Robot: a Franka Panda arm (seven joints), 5 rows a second.
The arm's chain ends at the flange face. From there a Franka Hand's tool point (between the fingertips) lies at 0.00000 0.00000 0.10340 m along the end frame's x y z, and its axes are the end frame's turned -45 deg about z.
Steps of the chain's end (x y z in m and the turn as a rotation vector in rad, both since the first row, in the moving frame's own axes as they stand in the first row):
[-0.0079, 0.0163, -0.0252, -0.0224, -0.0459, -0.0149]
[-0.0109, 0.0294, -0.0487, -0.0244, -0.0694, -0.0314]
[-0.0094, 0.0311, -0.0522, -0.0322, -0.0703, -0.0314]
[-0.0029, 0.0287, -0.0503, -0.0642, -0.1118, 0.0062]
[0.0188, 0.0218, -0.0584, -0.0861, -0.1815, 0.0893]
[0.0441, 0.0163, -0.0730, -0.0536, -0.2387, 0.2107]
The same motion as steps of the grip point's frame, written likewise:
[-0.0221, 0.0043, -0.0253, 0.0166, -0.0483, -0.0149]
[-0.0354, 0.0099, -0.0490, 0.0318, -0.0663, -0.0314]
[-0.0362, 0.0127, -0.0525, 0.0269, -0.0725, -0.0314]
[-0.0352, 0.0147, -0.0512, 0.0337, -0.1245, 0.0062]
[-0.0212, 0.0209, -0.0605, 0.0675, -0.1892, 0.0893]
[0.0001, 0.0272, -0.0761, 0.1309, -0.2067, 0.2107]

